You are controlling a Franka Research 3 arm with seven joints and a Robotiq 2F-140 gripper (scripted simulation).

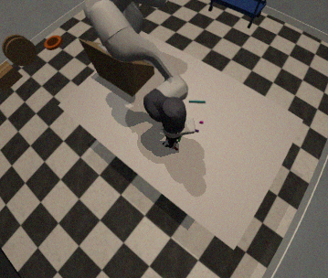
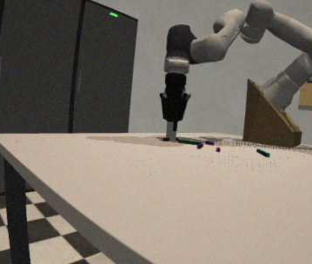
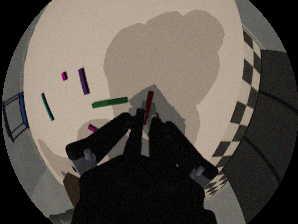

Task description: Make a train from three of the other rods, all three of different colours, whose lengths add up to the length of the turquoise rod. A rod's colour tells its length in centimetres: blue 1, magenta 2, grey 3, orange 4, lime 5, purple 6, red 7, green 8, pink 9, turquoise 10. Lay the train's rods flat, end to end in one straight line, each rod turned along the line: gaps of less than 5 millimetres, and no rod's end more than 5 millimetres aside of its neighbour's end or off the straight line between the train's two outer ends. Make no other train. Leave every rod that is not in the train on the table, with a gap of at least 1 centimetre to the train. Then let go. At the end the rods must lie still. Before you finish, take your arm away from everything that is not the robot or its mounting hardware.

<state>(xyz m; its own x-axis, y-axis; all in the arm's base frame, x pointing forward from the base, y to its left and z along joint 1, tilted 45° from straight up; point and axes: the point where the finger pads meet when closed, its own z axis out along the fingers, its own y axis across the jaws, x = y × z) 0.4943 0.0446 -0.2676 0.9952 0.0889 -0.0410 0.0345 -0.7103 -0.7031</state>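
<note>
Right now the green rod is 80 mm to the left of my hand, 30 mm below it and 10 mm behind it. Also, from my hand: purple rod 150 mm to the left, 30 mm below, 30 mm ahead; then red rod 30 mm below; then blue rod 100 mm to the left, 90 mm behind, 30 mm below.
</note>
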